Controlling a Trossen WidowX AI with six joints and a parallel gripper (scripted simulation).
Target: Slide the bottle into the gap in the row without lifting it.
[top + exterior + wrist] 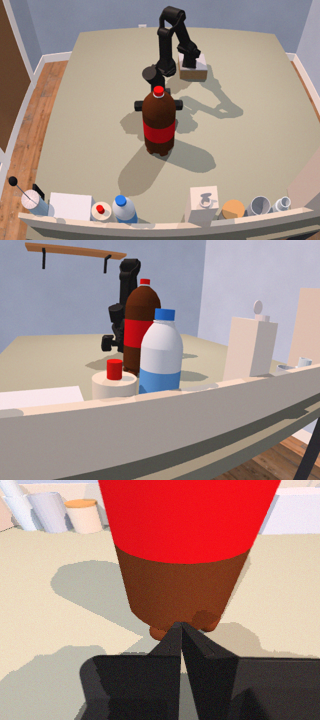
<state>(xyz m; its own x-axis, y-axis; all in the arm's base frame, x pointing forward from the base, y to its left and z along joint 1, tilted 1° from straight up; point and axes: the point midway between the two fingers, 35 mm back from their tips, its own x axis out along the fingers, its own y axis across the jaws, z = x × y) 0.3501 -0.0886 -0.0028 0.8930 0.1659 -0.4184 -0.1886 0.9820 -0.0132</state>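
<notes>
The brown cola bottle is 100 mm above my hand, 90 mm ahead of it and 20 mm to the left of it. The rest, counted from my hand: raised rail 430 mm ahead, 230 mm to the left, 10 mm below; blue-capped water bottle 430 mm ahead, 50 mm above, 30 mm to the right; orange-lidded jar 360 mm ahead, 310 mm to the left, 20 mm below.
</notes>
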